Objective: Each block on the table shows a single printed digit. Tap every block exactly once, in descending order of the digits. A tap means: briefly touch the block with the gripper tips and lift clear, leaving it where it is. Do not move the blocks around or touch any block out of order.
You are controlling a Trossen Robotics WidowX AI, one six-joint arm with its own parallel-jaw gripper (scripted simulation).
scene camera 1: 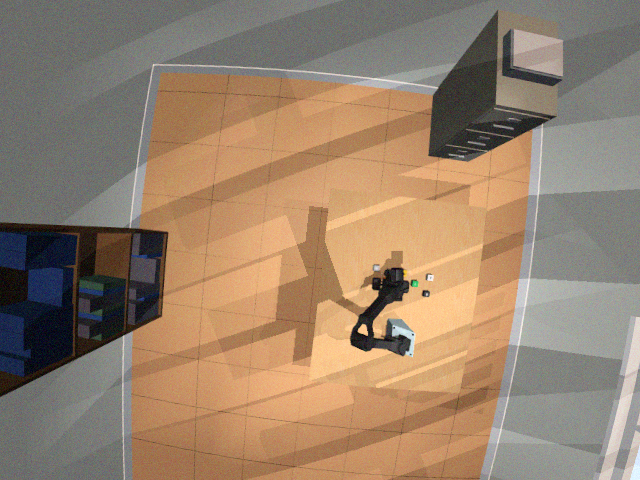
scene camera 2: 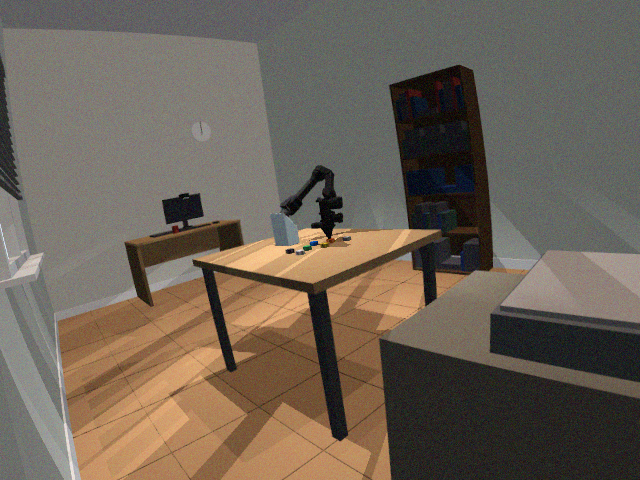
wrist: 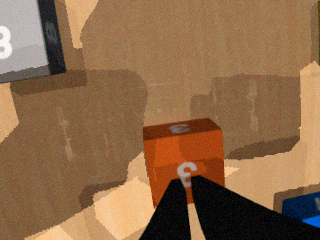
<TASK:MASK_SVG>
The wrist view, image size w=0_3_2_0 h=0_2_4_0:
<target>my gripper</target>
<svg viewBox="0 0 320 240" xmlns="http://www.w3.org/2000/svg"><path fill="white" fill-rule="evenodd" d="M180 179L169 181L159 204L157 204L156 212L153 213L148 227L144 229L143 235L141 235L139 240L192 240L187 193L185 193L184 185L181 184ZM191 177L193 203L195 203L197 216L199 216L201 232L203 232L205 240L320 240L320 228L315 227L315 225L309 225L308 223L303 223L303 221L292 219L292 217L281 215L281 213L277 213L273 209L268 209L259 203L255 203L255 201L247 199L247 197L240 195L240 193L229 191L223 185L217 184L215 181L207 179L207 177Z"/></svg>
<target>orange block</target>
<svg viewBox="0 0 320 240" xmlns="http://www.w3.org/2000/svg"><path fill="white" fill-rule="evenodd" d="M209 117L143 127L145 159L147 159L153 207L157 209L157 204L159 204L161 196L163 196L165 188L167 188L171 180L181 180L185 193L187 193L187 204L195 204L193 203L191 177L193 176L207 177L207 179L215 181L215 183L224 187L223 129L215 121L209 119Z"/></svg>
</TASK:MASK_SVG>
